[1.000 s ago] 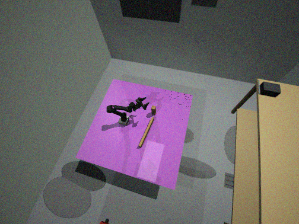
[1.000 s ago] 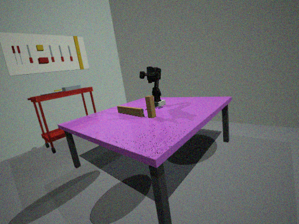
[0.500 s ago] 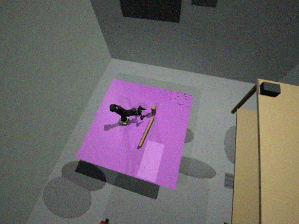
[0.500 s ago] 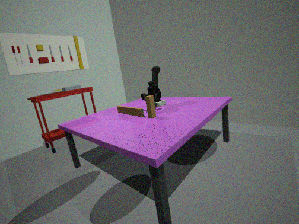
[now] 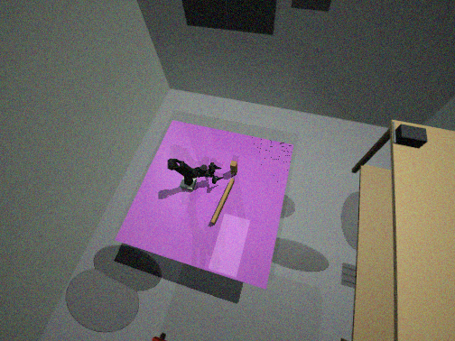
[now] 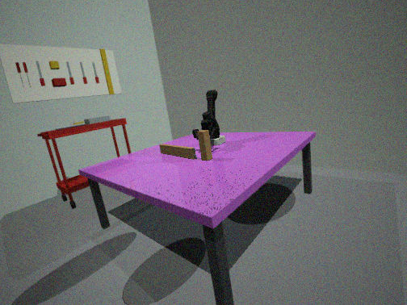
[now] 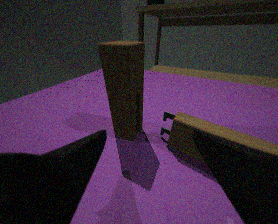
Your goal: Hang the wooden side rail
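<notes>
Now: gripper tip 9 cm to the right of the wooden headboard post, 7 cm short of it and 2 cm above it.
</notes>
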